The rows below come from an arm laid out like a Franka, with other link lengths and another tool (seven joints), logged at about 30 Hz.
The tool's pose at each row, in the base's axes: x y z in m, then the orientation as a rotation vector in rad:
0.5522, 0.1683, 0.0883, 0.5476, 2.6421, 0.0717
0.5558, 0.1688, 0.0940, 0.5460, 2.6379, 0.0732
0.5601, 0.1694, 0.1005, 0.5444, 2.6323, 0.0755
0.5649, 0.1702, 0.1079, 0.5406, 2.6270, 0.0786
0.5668, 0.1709, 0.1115, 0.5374, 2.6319, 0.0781
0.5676, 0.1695, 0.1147, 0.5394, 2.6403, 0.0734
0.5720, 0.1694, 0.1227, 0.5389, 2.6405, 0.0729
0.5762, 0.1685, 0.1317, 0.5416, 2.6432, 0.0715
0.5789, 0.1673, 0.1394, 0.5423, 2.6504, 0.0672
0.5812, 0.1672, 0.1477, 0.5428, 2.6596, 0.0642
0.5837, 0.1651, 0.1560, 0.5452, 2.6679, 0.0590
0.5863, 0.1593, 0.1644, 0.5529, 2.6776, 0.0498
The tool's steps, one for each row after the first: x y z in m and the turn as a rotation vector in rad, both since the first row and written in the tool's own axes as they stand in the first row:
-0.0051, 0.0026, -0.0036, -0.0021, -0.0040, -0.0004
-0.0111, 0.0056, -0.0077, -0.0051, -0.0093, -0.0004
-0.0178, 0.0091, -0.0123, -0.0089, -0.0145, -0.0019
-0.0205, 0.0109, -0.0148, -0.0083, -0.0103, -0.0048
-0.0230, 0.0104, -0.0173, -0.0031, -0.0027, -0.0052
-0.0300, 0.0130, -0.0226, -0.0028, -0.0026, -0.0057
-0.0375, 0.0149, -0.0289, -0.0008, 0.0001, -0.0043
-0.0433, 0.0158, -0.0346, 0.0036, 0.0065, -0.0054
-0.0486, 0.0177, -0.0411, 0.0075, 0.0150, -0.0066
-0.0549, 0.0178, -0.0474, 0.0130, 0.0225, -0.0068
-0.0628, 0.0146, -0.0537, 0.0225, 0.0315, -0.0041

